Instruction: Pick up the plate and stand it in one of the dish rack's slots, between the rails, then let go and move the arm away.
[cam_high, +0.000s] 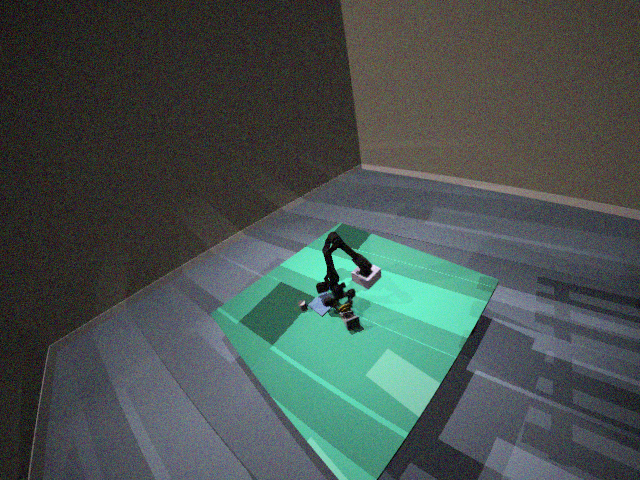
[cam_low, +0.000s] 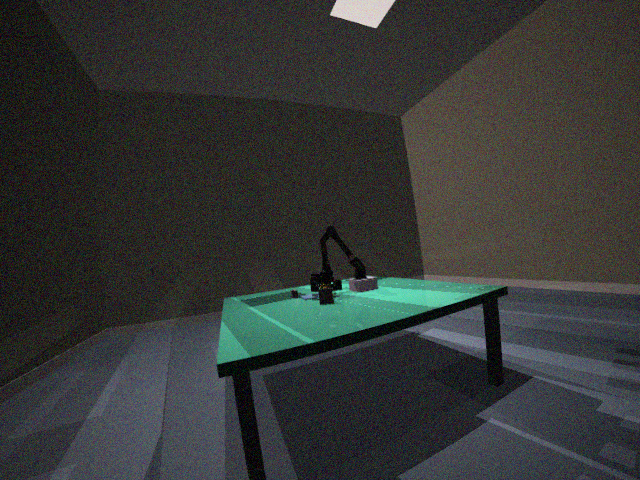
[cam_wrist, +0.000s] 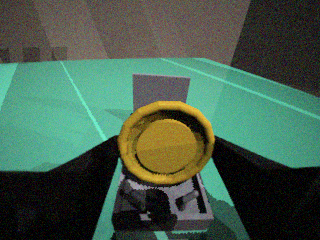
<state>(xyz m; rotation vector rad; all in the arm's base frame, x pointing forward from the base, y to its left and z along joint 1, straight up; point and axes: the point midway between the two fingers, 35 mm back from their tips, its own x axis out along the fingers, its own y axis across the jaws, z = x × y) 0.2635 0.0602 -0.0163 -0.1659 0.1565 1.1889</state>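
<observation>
My gripper tip is now 10 mm to the left of the yellow-brown plate. From my gripper tip the other things lie so: blue spoon (80 mm behind, 220 mm to the right, 50 mm below); then light blue mat (30 mm ahead, 180 mm to the right, 50 mm below); then dish rack (10 mm ahead, 20 mm to the left, 30 mm below).
</observation>
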